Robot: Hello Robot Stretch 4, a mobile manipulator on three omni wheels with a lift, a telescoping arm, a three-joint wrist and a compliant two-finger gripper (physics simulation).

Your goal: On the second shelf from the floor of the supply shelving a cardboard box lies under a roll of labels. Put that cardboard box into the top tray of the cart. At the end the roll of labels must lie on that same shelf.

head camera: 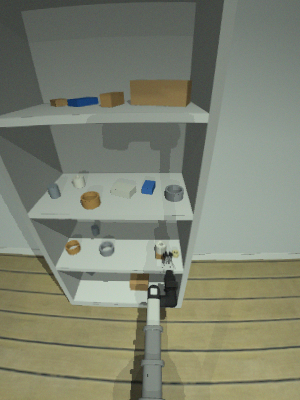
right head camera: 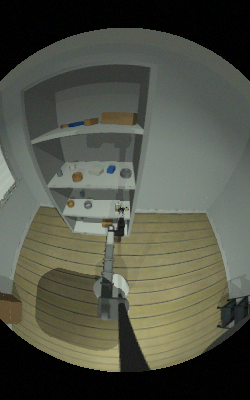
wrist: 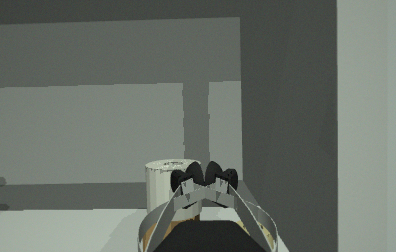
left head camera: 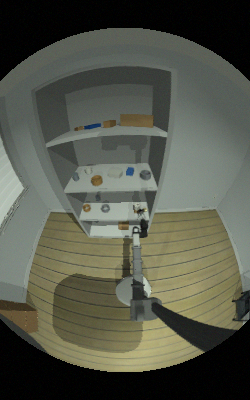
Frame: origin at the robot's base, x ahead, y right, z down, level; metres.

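Seen in the pictures: gripper, fingertip midpoint: point(head camera: 167, 251) point(right head camera: 121, 206) point(wrist: 203, 175) point(left head camera: 140, 208).
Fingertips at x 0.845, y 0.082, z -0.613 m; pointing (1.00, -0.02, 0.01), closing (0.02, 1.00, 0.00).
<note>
A point is followed by its place in that frame.
The cardboard box point(head camera: 158, 254) {x 0.872, y 0.026, z -0.552 m} point(wrist: 150, 233) {x 0.869, y 0.018, z -0.541 m} is on the second shelf point(head camera: 130, 252) {x 0.920, y -0.168, z -0.505 m} from the floor, near its right end, partly hidden by the fingers in the wrist view. The white roll of labels point(head camera: 160, 246) {x 0.886, y 0.038, z -0.615 m} point(wrist: 161, 187) {x 0.871, y 0.032, z -0.594 m} stands upright on top of it. My gripper point(head camera: 168, 257) {x 0.845, y 0.082, z -0.613 m} point(wrist: 203, 175) {x 0.845, y 0.082, z -0.613 m} is shut, its fingertips close together with nothing visible between them. In the wrist view the fingertips overlap the roll's right edge; whether they touch it I cannot tell. The dark cart point(right head camera: 227, 316) stands far off at the right in the right head view; its top tray is hard to make out.
A yellow tape roll point(head camera: 175, 252) {x 0.918, y 0.144, z -0.518 m} lies right of the box, close to the shelving's right side wall. A grey ring point(head camera: 106, 249) {x 0.883, y -0.322, z -0.554 m} and an orange ring point(head camera: 73, 247) {x 0.894, y -0.549, z -0.558 m} lie further left. Another cardboard box point(head camera: 139, 282) {x 0.904, y -0.119, z -0.148 m} is on the bottom shelf. A brown box point(left head camera: 20, 316) is at the left.
</note>
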